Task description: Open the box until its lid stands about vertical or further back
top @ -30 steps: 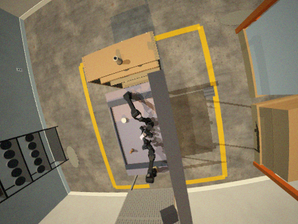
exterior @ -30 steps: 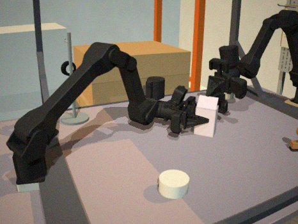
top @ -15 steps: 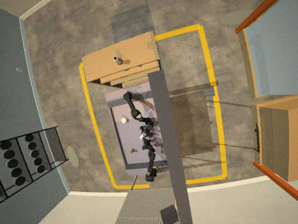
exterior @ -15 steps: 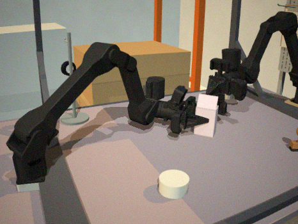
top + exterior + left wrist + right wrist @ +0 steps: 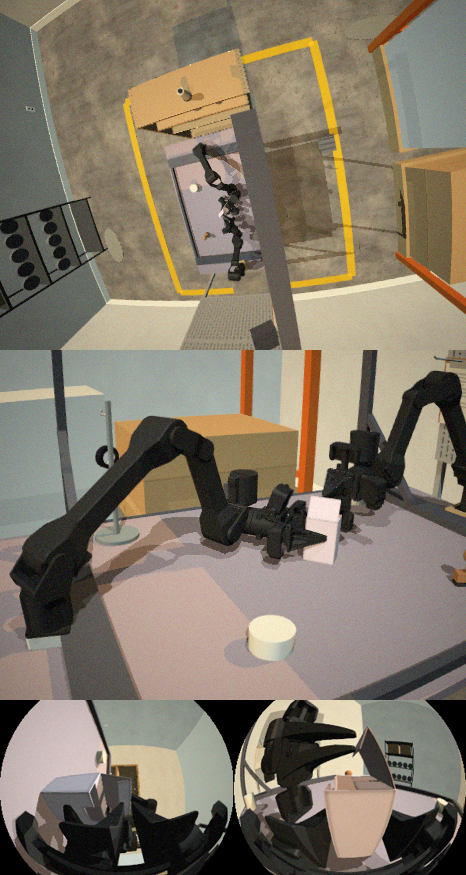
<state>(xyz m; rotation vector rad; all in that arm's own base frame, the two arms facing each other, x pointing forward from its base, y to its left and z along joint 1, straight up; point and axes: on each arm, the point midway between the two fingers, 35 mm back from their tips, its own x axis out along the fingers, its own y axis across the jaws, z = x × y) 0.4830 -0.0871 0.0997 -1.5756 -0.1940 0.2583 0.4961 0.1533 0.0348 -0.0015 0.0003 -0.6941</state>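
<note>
My left gripper is now 20 mm short of the box, 40 mm to the left of it and 50 mm above it. The rest, counted from my left hand: small brown object: 250 mm ahead, 150 mm to the left, 90 mm below; pole stand: 290 mm behind, 370 mm to the right, 10 mm above.
The box is 2 cm ahead of my right hand, 1 cm to the left of it and 2 cm above it. The rest, counted from my right hand: small brown object: 25 cm ahead, 19 cm to the left, 2 cm below; pole stand: 29 cm behind, 33 cm to the right, 8 cm above.
</note>
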